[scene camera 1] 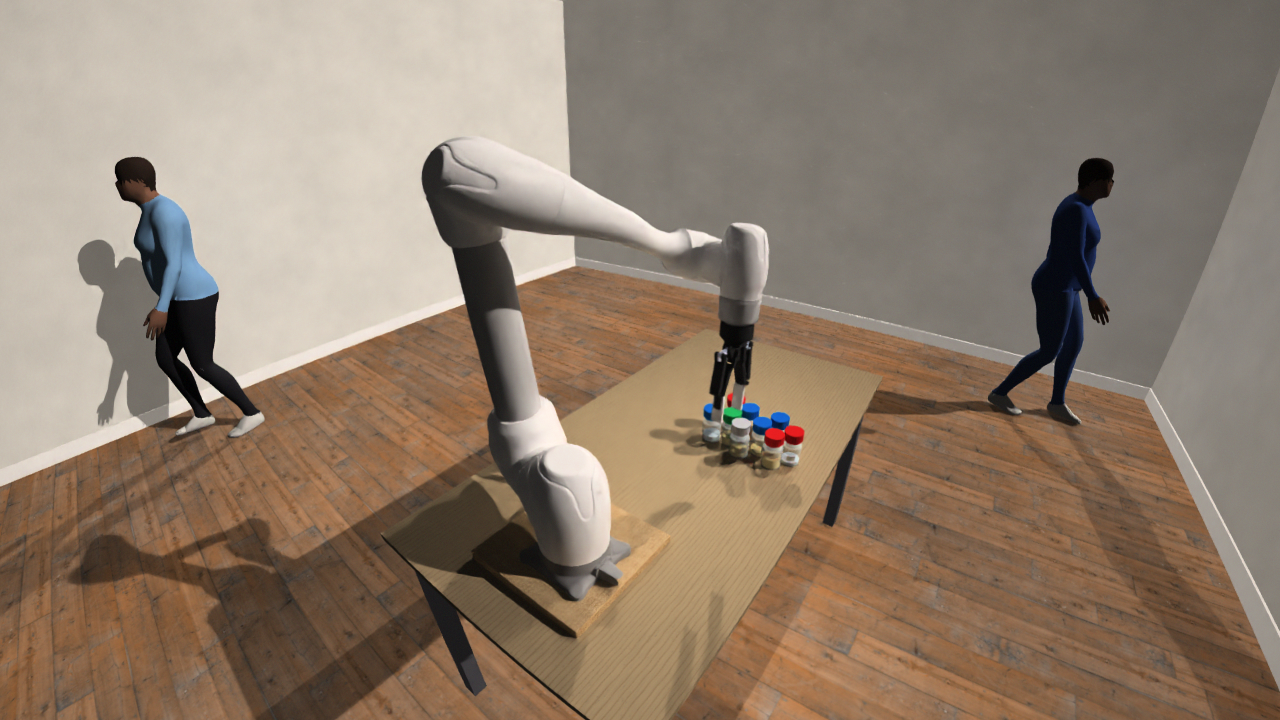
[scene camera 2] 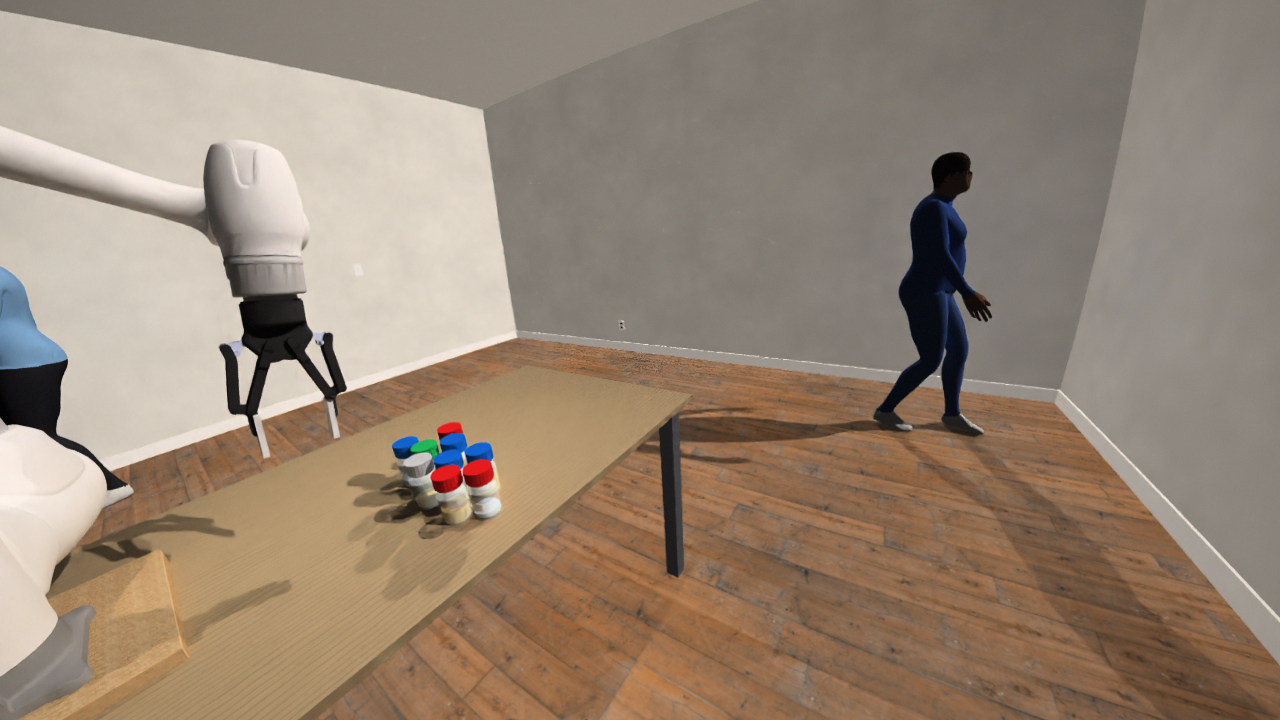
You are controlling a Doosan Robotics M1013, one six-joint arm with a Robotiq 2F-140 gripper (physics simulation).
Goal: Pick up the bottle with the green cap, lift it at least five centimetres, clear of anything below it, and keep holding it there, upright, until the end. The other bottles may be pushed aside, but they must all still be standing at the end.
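Where they show: gripper, fingertip midpoint: [scene camera 1: 726,414] [scene camera 2: 302,445]; arm's base, origin of the base link: [scene camera 1: 575,555].
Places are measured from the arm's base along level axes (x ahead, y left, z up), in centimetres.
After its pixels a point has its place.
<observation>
The bottle with the green cap [scene camera 1: 733,415] @(x 59.7, y -5.7, z 7.9 cm) [scene camera 2: 425,446] @(x 61.3, y -5.5, z 8.0 cm) stands upright on the table in a tight cluster; its body is mostly hidden. Around it stand a grey-capped bottle [scene camera 1: 740,427] @(x 55.4, y -10.2, z 8.0 cm) [scene camera 2: 418,465] @(x 56.5, y -11.8, z 7.9 cm), a blue-capped bottle [scene camera 1: 708,411] @(x 57.4, y 1.2, z 7.9 cm) [scene camera 2: 405,445] @(x 59.0, y -0.7, z 8.0 cm) and a red-capped bottle [scene camera 1: 736,397] [scene camera 2: 449,429] @(x 68.6, y -2.8, z 8.0 cm). My gripper [scene camera 1: 728,417] @(x 40.1, y -13.2, z 21.3 cm) [scene camera 2: 298,438] @(x 40.1, y -13.2, z 21.3 cm) points down, partly open, with no bottle between its fingers. In scene camera 1 its fingers overlap the green and left blue caps. In scene camera 2 they hang in the air, left of the cluster and apart from it.
More blue-capped bottles [scene camera 1: 779,419] @(x 65.4, y -17.6, z 8.0 cm) [scene camera 2: 479,452] @(x 66.0, y -19.0, z 8.0 cm) and two front red-capped bottles [scene camera 1: 774,437] @(x 56.4, y -20.0, z 8.0 cm) [scene camera 2: 446,479] @(x 56.9, y -21.8, z 7.9 cm) stand upright in the cluster. The arm base sits on a wooden board [scene camera 1: 640,537] @(x 13.2, y -7.8, z -0.2 cm) [scene camera 2: 143,595] @(x 14.6, y 5.6, z 0.2 cm) on the table [scene camera 1: 626,411] @(x 56.1, y 31.0, z -2.5 cm) [scene camera 2: 554,402] @(x 108.0, y 4.2, z -2.5 cm). Two people stand beyond the table.
</observation>
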